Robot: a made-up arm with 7 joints.
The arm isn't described. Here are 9 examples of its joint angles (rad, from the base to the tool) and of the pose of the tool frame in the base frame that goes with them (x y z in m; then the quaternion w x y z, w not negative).
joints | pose
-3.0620 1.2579 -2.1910 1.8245 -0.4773 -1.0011 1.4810 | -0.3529 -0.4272 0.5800 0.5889 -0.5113 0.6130 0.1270
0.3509 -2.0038 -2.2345 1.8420 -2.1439 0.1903 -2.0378 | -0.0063 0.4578 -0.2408 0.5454 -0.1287 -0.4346 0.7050
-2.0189 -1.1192 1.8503 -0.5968 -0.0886 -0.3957 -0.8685 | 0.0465 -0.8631 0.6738 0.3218 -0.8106 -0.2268 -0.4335
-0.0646 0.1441 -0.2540 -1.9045 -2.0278 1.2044 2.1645 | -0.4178 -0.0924 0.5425 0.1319 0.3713 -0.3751 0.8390
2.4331 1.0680 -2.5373 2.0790 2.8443 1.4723 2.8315 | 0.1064 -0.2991 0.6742 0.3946 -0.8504 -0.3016 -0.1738
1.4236 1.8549 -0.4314 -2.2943 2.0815 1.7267 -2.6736 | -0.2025 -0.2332 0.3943 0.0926 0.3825 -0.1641 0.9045
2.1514 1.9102 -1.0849 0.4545 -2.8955 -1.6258 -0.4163 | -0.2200 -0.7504 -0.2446 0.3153 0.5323 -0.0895 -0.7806
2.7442 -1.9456 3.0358 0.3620 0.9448 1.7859 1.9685 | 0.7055 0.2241 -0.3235 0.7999 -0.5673 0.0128 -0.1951
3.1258 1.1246 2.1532 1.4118 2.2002 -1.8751 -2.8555 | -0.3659 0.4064 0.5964 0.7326 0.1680 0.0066 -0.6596
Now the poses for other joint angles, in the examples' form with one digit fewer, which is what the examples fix.
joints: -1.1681 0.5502 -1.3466 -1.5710 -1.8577 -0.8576 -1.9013
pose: 0.601 0.000 0.646 0.059 0.659 0.103 -0.743
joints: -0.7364 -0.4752 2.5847 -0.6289 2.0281 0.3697 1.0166
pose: -0.285 0.035 1.149 0.338 0.741 0.580 -0.006
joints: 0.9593 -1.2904 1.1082 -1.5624 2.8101 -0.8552 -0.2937
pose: 0.045 0.760 0.132 0.542 0.679 0.323 -0.375
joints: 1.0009 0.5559 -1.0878 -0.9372 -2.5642 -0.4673 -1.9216
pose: -0.179 -0.480 1.003 0.324 -0.589 0.714 0.194
